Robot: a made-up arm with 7 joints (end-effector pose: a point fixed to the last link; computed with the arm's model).
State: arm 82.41 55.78 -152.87 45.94 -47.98 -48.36 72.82
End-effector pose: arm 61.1 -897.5 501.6 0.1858 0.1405 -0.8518 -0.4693
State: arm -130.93 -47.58 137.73 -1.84 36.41 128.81 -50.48
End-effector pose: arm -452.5 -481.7 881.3 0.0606 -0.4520 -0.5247 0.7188
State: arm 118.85 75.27 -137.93 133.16 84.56 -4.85 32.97
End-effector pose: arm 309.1 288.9 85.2 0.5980 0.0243 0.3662 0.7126
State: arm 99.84 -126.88 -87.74 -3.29 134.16 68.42 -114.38
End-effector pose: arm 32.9 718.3 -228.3 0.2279 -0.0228 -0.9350 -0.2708
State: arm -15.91 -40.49 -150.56 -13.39 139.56 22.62 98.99
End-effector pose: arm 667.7 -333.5 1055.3 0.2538 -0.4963 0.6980 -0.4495
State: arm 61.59 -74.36 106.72 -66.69 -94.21 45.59 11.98
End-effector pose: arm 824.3 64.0 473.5 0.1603 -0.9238 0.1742 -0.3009
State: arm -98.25 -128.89 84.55 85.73 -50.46 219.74 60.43
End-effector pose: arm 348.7 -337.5 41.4 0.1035 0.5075 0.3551 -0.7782
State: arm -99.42 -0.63 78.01 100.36 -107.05 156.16 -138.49
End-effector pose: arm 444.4 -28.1 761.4 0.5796 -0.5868 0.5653 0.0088
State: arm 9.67 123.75 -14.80 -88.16 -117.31 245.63 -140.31
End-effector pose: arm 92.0 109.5 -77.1 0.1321 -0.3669 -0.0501 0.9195
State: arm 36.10 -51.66 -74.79 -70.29 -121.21 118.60 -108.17
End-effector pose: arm 38.1 601.7 601.8 0.6155 -0.4976 -0.4081 -0.4549
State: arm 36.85 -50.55 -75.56 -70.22 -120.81 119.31 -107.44
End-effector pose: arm 30.9 600.0 603.5 0.6131 -0.4998 -0.4098 -0.4544
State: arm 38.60 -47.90 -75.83 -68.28 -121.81 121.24 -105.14
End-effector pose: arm 21.6 597.9 629.8 0.6160 -0.4994 -0.3937 -0.4649
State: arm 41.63 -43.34 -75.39 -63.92 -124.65 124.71 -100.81
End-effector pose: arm 6.9 590.1 688.6 0.6304 -0.4938 -0.3506 -0.4856
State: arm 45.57 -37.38 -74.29 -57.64 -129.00 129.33 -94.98
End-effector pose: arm -14.4 567.8 772.4 0.6592 -0.4812 -0.2791 -0.5059
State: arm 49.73 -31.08 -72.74 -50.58 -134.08 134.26 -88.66
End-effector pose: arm -38.0 527.4 861.7 0.6985 -0.4623 -0.1891 -0.5125
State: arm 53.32 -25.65 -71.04 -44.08 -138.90 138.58 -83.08
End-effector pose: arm -55.8 478.4 936.1 0.7361 -0.4423 -0.1005 -0.5024
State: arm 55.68 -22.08 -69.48 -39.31 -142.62 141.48 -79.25
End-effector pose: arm -63.4 438.7 984.3 0.7616 -0.4271 -0.0342 -0.4862
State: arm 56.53 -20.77 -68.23 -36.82 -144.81 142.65 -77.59
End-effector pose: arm -61.4 420.5 1006.0 0.7721 -0.4203 -0.0005 -0.4766
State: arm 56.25 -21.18 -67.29 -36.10 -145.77 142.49 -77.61
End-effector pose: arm -53.7 421.1 1009.9 0.7721 -0.4204 0.0072 -0.4766
